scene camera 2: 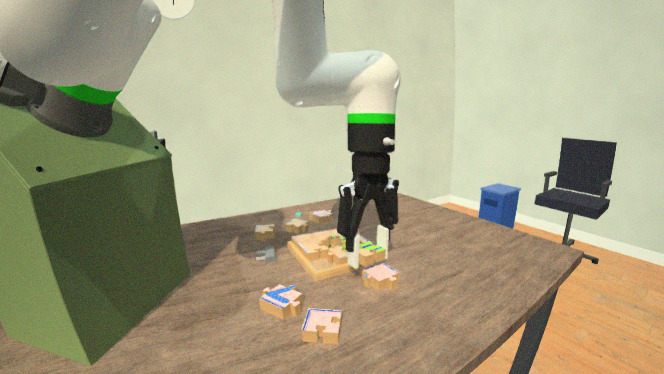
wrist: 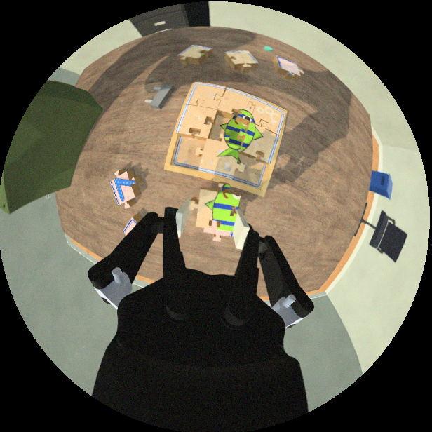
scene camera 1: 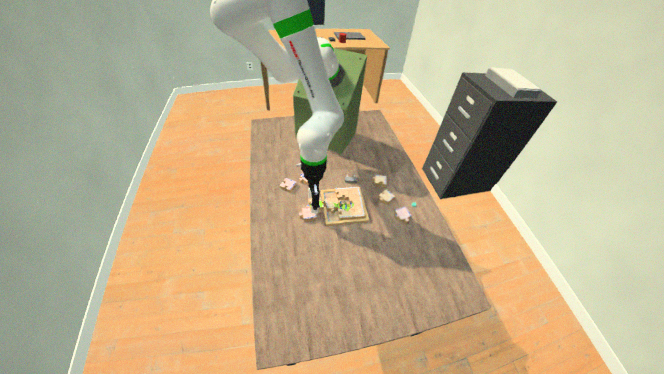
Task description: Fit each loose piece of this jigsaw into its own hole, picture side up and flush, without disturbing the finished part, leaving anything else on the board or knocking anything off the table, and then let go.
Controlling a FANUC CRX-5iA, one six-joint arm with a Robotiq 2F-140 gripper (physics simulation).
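My gripper (scene camera 1: 314,204) (scene camera 2: 368,250) (wrist: 212,211) is shut on a tan piece with green and blue fish stripes (scene camera 2: 371,256) (wrist: 225,210), picture side up, held above the table beside the jigsaw board (scene camera 1: 346,221) (scene camera 2: 332,271) (wrist: 200,176). The board holds joined pieces with part of a fish, and recesses show at its middle and near side. A pink piece (scene camera 1: 307,214) (scene camera 2: 381,276) (wrist: 217,237) lies below the held piece, partly hidden in the wrist view. A blue-dotted piece (scene camera 2: 281,300) (wrist: 124,189) and a blue-edged corner piece (scene camera 1: 287,184) (scene camera 2: 321,331) lie apart from the board.
Three pieces (scene camera 1: 380,179) (scene camera 1: 386,196) (scene camera 1: 403,214) lie beyond the board. A grey block (scene camera 1: 351,179) (scene camera 2: 266,254) (wrist: 162,96) and a small teal object (scene camera 1: 414,204) (wrist: 268,48) are also on the table. The green robot base (scene camera 2: 110,250) stands at the table's side.
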